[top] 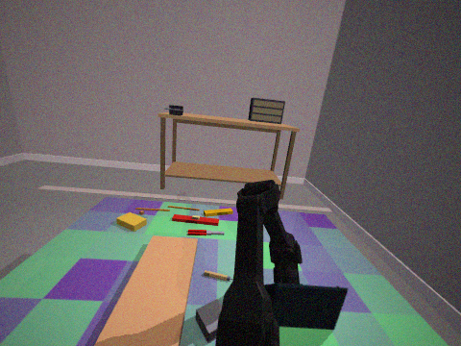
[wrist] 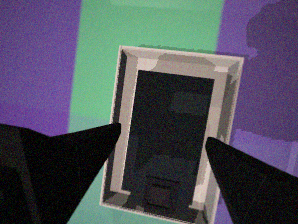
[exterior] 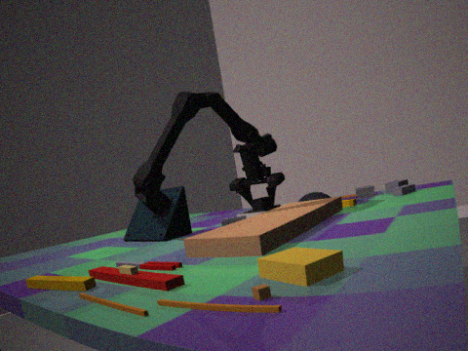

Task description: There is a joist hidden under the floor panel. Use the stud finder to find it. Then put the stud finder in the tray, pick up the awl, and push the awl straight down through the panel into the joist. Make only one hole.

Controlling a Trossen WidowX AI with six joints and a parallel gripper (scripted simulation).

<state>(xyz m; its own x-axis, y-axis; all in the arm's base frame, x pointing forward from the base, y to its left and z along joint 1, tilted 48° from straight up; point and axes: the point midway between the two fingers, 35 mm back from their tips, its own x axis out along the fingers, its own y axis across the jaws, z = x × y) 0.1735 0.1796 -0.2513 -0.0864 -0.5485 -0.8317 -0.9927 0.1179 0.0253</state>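
Now: gripper tip 2 cm to the left of the stud finder and 1 cm below it. Round my gripper tip: yellow block: 40 cm ahead, 75 cm to the right, 2 cm below; awl: 1 cm behind, 43 cm to the right, 3 cm below.
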